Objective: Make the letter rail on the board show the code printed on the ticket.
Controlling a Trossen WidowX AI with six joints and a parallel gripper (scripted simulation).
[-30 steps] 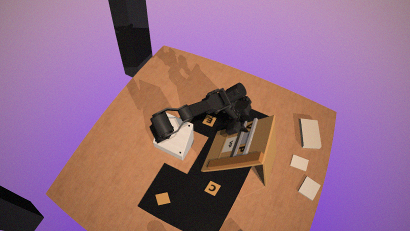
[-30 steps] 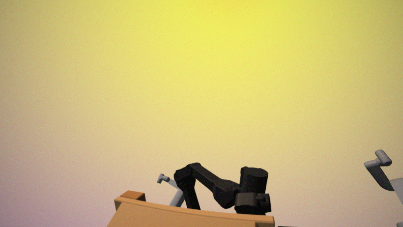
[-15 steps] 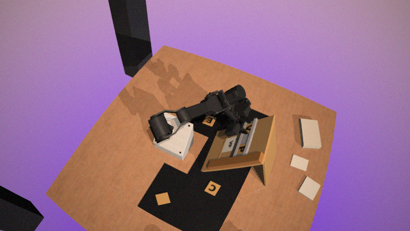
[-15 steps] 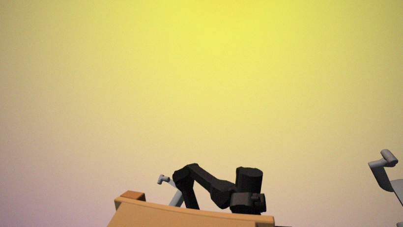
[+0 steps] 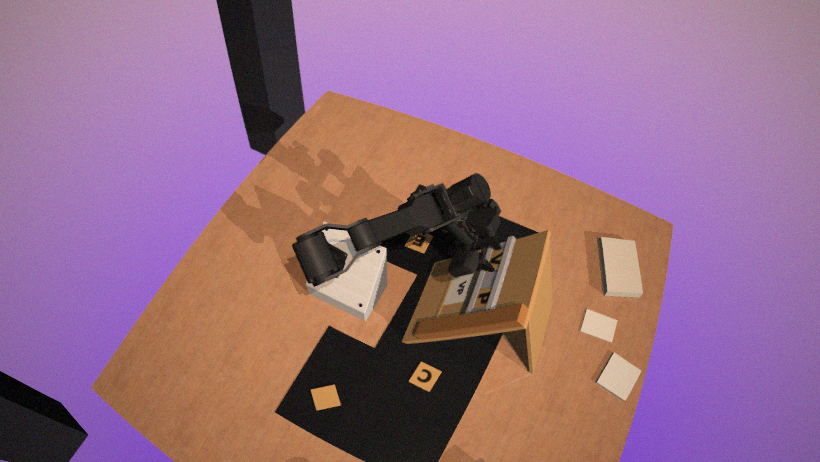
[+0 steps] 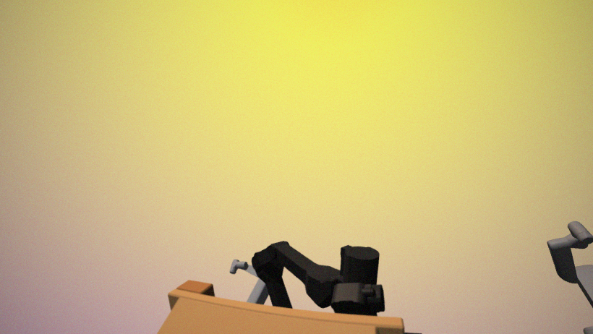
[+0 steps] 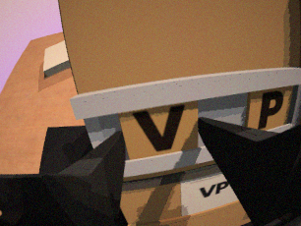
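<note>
My gripper tip is 20 mm short of the p tile and 100 mm to the left of it. From my gripper tip the other things lie so: black mat: 140 mm behind, 140 mm to the right, 170 mm below; v tile: right at my gripper tip; white ticket: 50 mm behind, 60 mm to the right, 70 mm below.
</note>
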